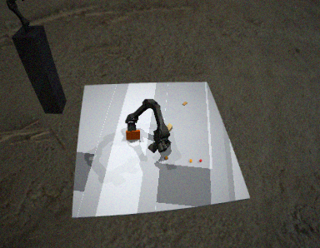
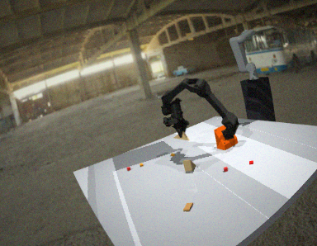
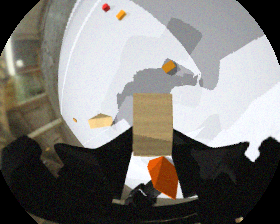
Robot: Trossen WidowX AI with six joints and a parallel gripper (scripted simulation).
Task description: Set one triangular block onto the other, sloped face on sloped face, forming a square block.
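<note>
The tan triangular block lies 10 mm behind my gripper tip and 10 mm above it.
</note>
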